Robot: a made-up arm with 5 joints.
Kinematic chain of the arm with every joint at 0, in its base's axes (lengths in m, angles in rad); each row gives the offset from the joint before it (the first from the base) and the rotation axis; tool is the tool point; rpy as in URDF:
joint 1: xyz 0 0 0.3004 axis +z
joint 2: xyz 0 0 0 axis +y
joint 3: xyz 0.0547 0 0.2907 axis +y
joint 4: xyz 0.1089 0 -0.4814 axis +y
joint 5: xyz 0.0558 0 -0.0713 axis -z
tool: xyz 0 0 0 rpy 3.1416 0 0
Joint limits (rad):
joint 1: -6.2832..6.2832
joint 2: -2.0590..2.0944
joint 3: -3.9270..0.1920
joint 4: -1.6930..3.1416
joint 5: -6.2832..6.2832
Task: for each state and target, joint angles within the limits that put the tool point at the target. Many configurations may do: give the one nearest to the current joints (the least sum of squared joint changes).
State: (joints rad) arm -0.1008 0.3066 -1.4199 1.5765 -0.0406
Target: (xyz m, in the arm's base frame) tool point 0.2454 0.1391 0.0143
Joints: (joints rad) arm 0.5157 0.4962 -0.6245 1.7489 -0.0406
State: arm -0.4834 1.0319 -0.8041 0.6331 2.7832
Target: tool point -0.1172 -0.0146 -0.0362
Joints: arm 0.1239 1.1088 -0.1698 0.7753 2.7832
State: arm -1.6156 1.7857 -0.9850 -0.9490 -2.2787
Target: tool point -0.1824 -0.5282 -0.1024
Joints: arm -1.9033 1.2546 -1.3991 -0.9792 -2.2787
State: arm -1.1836 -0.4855 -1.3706 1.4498 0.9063
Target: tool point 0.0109 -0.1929 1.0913
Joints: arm -1.5144 -0.4265 -2.1064 1.0881 0.9063
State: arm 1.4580 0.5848 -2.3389 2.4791 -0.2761
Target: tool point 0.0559 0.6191 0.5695
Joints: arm 1.4807 0.4566 -2.0414 2.6516 -0.2761
